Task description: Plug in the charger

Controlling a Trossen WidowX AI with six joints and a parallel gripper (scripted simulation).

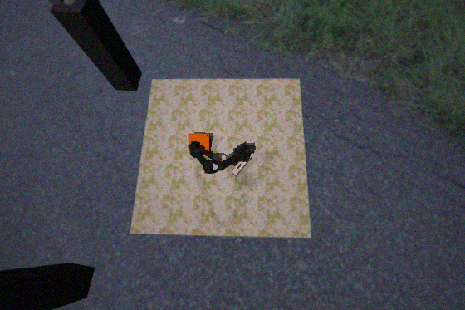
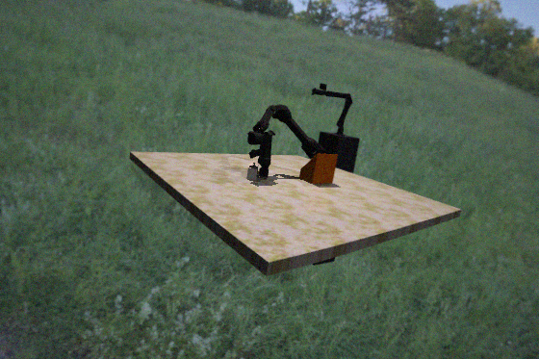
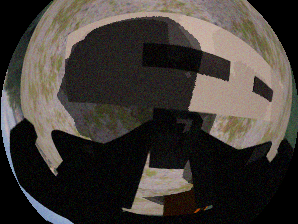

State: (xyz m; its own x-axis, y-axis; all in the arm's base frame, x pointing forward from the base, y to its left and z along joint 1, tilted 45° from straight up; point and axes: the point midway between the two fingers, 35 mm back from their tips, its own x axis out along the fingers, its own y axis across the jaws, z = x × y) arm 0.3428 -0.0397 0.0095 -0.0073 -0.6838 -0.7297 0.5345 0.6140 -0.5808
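My gripper tip is now 1 cm short of the dark charger, 1 cm to the left of it and 1 cm below it.
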